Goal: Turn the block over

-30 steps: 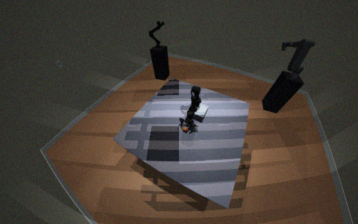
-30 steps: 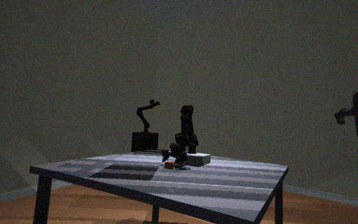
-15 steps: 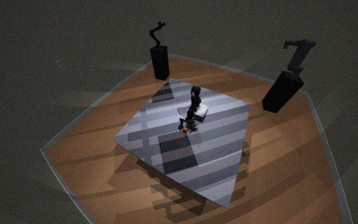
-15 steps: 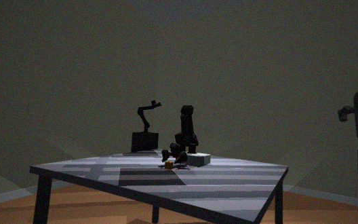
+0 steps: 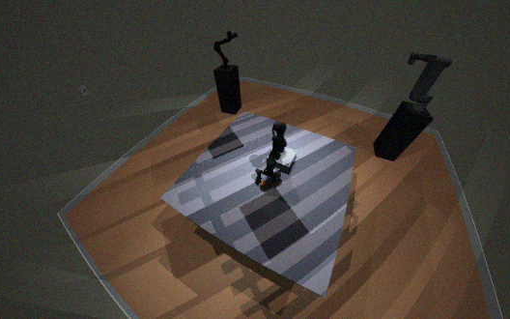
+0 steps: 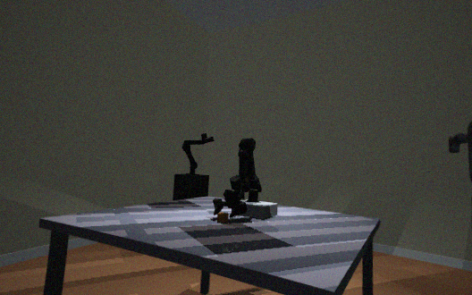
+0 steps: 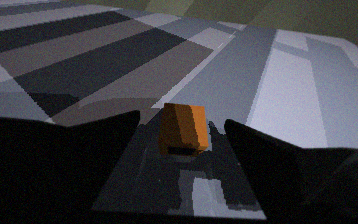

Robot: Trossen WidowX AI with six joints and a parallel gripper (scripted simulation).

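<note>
Now: the orange-brown block 2 cm behind my gripper tip and 1 cm below it.
</note>
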